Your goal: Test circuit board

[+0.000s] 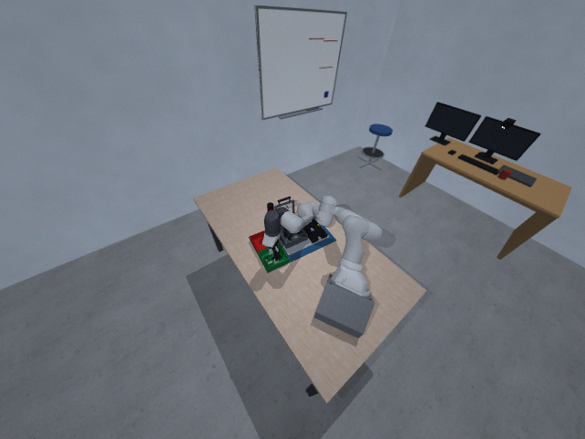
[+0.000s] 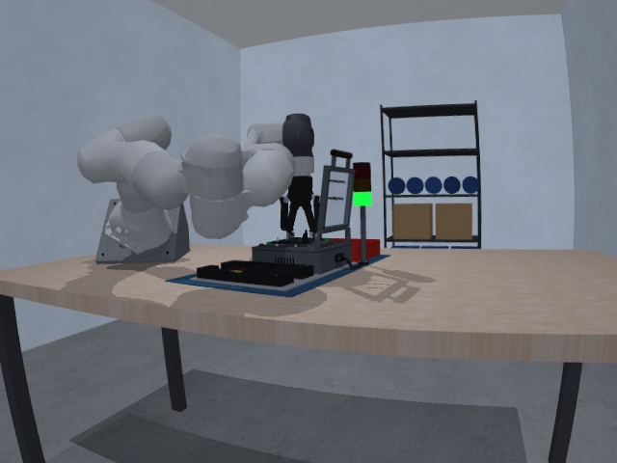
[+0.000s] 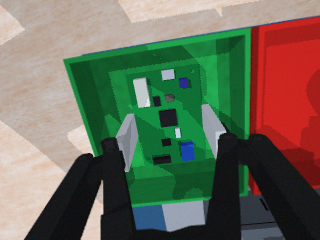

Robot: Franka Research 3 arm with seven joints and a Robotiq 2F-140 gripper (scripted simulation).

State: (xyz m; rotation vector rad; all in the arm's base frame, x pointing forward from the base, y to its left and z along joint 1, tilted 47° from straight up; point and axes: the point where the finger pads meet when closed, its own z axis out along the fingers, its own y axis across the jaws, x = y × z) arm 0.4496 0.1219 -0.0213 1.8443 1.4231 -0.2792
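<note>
My gripper is now 2 cm above the green bin. From my hand the other things lie so: red bin (14 cm ahead, 5 cm to the right, 2 cm below); green circuit board (2 cm below); black latch hook (1 cm behind, 15 cm to the right, 5 cm above).
</note>
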